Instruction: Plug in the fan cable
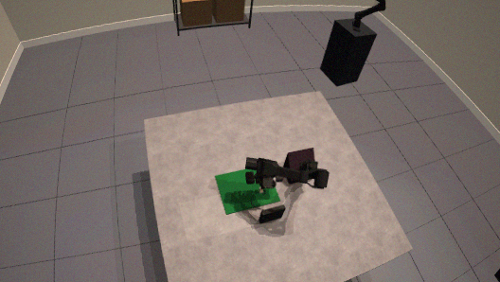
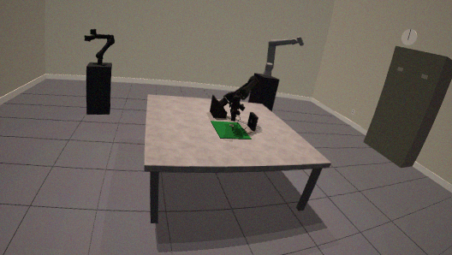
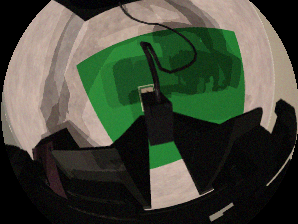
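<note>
Right now the dark fan plug is 1 cm to the left of my gripper tip and 1 cm above it. Also, from my gripper tip: green circuit board: 8 cm below, 6 cm ahead, 4 cm to the right; then black fan: 17 cm to the left, 3 cm ahead.
</note>
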